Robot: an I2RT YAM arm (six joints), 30 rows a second.
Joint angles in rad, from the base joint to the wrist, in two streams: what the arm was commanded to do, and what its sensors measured. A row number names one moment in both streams.
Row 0, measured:
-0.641 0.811 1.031 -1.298 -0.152 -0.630
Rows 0 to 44, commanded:
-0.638 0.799 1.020 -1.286 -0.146 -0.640
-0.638 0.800 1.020 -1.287 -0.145 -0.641
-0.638 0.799 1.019 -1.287 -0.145 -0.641
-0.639 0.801 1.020 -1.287 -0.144 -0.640
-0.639 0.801 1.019 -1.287 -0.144 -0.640
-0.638 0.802 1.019 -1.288 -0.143 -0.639
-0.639 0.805 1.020 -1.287 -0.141 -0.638
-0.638 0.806 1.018 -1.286 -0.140 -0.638
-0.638 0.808 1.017 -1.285 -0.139 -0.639
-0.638 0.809 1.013 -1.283 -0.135 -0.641
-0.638 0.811 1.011 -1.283 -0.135 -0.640
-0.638 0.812 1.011 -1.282 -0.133 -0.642
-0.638 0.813 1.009 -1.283 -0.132 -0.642
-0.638 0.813 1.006 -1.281 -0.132 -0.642
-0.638 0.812 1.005 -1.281 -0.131 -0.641
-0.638 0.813 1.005 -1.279 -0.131 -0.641
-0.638 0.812 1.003 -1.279 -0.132 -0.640
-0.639 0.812 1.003 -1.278 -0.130 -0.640
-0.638 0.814 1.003 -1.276 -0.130 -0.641
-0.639 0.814 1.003 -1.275 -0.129 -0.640
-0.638 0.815 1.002 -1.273 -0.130 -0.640
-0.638 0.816 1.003 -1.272 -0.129 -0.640
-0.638 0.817 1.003 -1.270 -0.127 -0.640
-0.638 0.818 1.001 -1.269 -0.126 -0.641
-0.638 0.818 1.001 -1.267 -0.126 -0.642
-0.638 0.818 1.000 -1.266 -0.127 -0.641
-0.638 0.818 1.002 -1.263 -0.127 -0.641
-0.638 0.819 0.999 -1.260 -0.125 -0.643
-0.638 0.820 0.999 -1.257 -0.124 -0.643
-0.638 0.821 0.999 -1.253 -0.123 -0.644
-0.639 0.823 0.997 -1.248 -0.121 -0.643
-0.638 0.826 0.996 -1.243 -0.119 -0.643
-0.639 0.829 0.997 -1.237 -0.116 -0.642
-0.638 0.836 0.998 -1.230 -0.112 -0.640
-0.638 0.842 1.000 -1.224 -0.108 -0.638
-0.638 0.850 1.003 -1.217 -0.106 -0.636
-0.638 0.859 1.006 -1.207 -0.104 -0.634
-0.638 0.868 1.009 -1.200 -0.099 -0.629
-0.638 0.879 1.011 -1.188 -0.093 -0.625
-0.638 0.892 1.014 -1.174 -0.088 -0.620
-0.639 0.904 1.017 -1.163 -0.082 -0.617
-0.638 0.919 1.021 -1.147 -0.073 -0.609
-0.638 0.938 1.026 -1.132 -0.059 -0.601
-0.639 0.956 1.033 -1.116 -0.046 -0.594
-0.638 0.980 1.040 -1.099 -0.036 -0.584
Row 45, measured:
-0.641 0.944 1.009 -1.171 -0.075 -0.618
